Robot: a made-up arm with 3 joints. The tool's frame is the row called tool. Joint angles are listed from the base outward.
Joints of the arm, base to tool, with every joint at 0 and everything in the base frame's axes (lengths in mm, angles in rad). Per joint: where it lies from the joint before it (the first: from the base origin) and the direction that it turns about. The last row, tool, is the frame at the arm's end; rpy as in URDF.
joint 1: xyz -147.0 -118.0 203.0 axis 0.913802 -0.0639 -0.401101
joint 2: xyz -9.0 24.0 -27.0 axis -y
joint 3: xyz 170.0 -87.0 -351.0 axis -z
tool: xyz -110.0 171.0 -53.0 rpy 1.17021 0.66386 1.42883
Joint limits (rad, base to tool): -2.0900..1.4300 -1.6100..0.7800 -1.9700..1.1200
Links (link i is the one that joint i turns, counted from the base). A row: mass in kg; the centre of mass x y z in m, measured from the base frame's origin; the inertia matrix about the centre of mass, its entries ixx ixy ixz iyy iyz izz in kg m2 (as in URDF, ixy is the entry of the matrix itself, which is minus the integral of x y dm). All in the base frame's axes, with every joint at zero. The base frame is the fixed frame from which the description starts. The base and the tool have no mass.
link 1: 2.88; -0.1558 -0.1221 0.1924; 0.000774 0 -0.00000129 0.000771 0 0.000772
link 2: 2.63; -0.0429 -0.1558 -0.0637; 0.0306 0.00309 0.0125 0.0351 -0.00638 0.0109
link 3: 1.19; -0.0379 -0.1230 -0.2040; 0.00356 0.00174 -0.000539 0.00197 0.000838 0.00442
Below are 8 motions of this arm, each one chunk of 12 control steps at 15 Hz.
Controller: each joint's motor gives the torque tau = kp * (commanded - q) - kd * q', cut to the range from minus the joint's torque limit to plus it. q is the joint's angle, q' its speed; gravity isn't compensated. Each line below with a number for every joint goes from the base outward.
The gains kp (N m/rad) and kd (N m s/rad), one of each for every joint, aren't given. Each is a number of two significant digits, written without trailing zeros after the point. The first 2 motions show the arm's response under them.
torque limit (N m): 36 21 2.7
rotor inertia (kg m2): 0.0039 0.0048 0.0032
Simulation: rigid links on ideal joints. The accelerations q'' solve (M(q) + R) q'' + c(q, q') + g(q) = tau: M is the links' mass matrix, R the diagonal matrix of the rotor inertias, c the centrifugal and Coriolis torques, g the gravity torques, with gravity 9.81 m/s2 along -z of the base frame. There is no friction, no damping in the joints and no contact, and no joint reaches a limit. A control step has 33 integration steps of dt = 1/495 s. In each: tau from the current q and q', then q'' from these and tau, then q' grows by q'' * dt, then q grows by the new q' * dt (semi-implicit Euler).
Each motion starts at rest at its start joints. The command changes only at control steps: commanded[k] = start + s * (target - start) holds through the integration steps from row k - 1 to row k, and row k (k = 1, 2, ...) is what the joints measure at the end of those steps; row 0 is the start. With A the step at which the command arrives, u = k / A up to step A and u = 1 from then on. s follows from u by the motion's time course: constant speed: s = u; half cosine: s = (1 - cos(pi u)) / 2; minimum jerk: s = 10 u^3 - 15 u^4 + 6 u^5; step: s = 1 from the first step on.
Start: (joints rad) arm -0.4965 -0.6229 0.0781
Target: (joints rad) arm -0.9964 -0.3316 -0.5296
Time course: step
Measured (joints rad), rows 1 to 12:
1: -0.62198 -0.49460 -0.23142
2: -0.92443 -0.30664 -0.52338
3: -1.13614 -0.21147 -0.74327
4: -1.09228 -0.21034 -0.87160
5: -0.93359 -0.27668 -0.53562
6: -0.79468 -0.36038 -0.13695
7: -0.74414 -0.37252 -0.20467
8: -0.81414 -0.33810 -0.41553
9: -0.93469 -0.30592 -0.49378
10: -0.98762 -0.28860 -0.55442
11: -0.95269 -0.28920 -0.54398
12: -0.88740 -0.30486 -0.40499
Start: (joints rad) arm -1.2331 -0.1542 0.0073
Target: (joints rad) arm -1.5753 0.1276 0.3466
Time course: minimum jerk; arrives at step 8
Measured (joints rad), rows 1 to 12:
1: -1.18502 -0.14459 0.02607
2: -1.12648 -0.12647 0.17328
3: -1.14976 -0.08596 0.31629
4: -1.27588 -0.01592 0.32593
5: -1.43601 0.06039 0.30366
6: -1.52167 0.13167 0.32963
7: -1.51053 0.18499 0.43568
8: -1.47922 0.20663 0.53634
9: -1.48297 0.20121 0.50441
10: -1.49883 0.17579 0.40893
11: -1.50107 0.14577 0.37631
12: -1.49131 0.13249 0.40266
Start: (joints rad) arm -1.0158 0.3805 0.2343
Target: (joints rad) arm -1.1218 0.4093 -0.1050
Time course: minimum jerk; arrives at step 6
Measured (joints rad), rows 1 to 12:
1: -0.96987 0.36502 0.25581
2: -0.96539 0.33861 0.28004
3: -1.00435 0.33632 0.11682
4: -1.05086 0.34805 -0.06738
5: -1.07538 0.36288 -0.10637
6: -1.06817 0.37709 -0.03619
7: -1.05808 0.38611 0.02790
8: -1.06068 0.38881 0.00686
9: -1.06724 0.38280 -0.04490
10: -1.06772 0.37204 -0.05435
11: -1.06277 0.36581 -0.03142
12: -1.06030 0.36824 -0.01818

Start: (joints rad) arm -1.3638 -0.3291 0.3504
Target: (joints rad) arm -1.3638 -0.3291 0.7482
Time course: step
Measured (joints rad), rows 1 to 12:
1: -1.32040 -0.33734 0.70044
2: -1.22287 -0.30935 0.99967
3: -1.17212 -0.25136 0.83979
4: -1.19640 -0.24146 0.74701
5: -1.25521 -0.27791 0.83520
6: -1.28886 -0.30483 0.82242
7: -1.27872 -0.30983 0.74461
8: -1.24561 -0.30618 0.75939
9: -1.22210 -0.29577 0.81772
10: -1.22461 -0.28144 0.82204
11: -1.24418 -0.27571 0.80351
12: -1.26001 -0.28175 0.80184

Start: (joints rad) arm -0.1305 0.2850 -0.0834
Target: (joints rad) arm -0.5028 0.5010 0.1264
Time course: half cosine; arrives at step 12
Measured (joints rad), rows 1 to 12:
1: -0.12416 0.25373 -0.05933
2: -0.12812 0.20239 -0.04766
3: -0.15809 0.18160 -0.07736
4: -0.20792 0.20451 -0.08227
5: -0.25794 0.25576 -0.03304
6: -0.29980 0.31032 0.04064
7: -0.34266 0.35029 0.09361
8: -0.38724 0.37213 0.09916
9: -0.42577 0.38125 0.08758
10: -0.45310 0.38707 0.09535
11: -0.46809 0.39648 0.11692
12: -0.47218 0.40789 0.13119

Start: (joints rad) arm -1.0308 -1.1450 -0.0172
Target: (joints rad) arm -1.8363 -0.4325 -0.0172
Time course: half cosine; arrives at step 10
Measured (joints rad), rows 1 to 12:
1: -0.99614 -1.11254 0.00336
2: -0.95383 -1.03257 0.11187
3: -0.97739 -0.92280 0.22199
4: -1.09138 -0.80178 0.22516
5: -1.27507 -0.69237 0.17189
6: -1.47491 -0.60109 0.10934
7: -1.63462 -0.51735 0.03887
8: -1.72730 -0.43509 0.00953
9: -1.75723 -0.36209 0.06151
10: -1.74199 -0.31492 0.14394
11: -1.70852 -0.30485 0.18065
12: -1.68755 -0.32576 0.15740

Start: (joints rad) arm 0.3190 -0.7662 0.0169
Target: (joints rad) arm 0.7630 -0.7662 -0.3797
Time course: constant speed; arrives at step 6
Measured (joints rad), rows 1 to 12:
1: 0.33722 -0.74507 -0.05302
2: 0.39520 -0.71153 -0.16682
3: 0.48552 -0.69648 -0.22597
4: 0.58273 -0.70236 -0.24139
5: 0.66638 -0.71439 -0.29707
6: 0.72818 -0.72186 -0.41075
7: 0.74175 -0.72452 -0.42417
8: 0.71123 -0.72074 -0.36832
9: 0.67866 -0.71244 -0.40265
10: 0.66547 -0.70920 -0.47906
11: 0.66997 -0.71422 -0.48264
12: 0.68529 -0.72066 -0.42603

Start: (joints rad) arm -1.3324 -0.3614 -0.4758
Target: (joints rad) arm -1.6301 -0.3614 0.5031
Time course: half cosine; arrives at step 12
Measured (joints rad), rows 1 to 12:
1: -1.28593 -0.34516 -0.45511
2: -1.21507 -0.32136 -0.26776
3: -1.18694 -0.30813 -0.02590
4: -1.22258 -0.29932 0.04872
5: -1.30873 -0.30234 0.04408
6: -1.39818 -0.31743 0.10565
7: -1.44914 -0.32731 0.22977
8: -1.45988 -0.32225 0.37293
9: -1.45779 -0.30682 0.50049
10: -1.46916 -0.29103 0.58011
11: -1.49736 -0.28384 0.60675
12: -1.52365 -0.28740 0.59618

